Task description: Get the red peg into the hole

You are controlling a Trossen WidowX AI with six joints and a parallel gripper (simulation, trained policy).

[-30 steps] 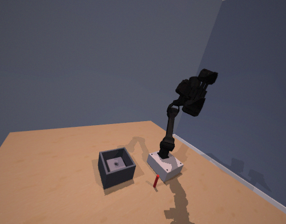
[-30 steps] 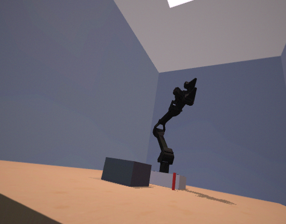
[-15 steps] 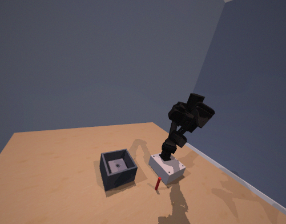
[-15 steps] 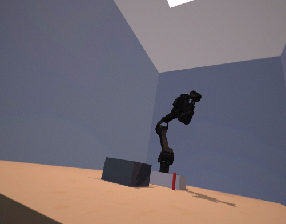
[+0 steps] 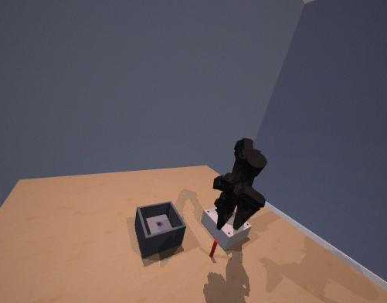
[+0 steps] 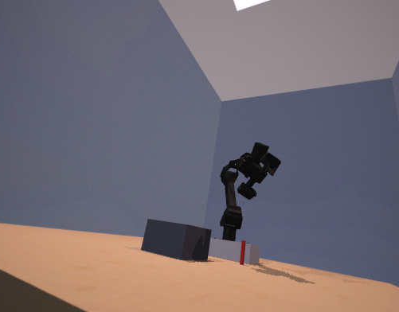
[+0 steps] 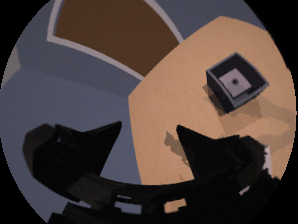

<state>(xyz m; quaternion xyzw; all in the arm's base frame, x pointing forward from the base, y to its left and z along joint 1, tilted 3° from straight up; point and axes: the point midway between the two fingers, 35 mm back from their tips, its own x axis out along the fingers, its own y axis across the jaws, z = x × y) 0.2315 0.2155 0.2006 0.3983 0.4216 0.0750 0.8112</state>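
Now: gripper tip 22 cm above the red peg, 10 cm past it and 9 cm to the left of it. The rest, counted from my gripper tip: dark box 25 cm to the right, 24 cm below, 9 cm ahead; then light grey plate 25 cm to the right, 22 cm below, 9 cm ahead.
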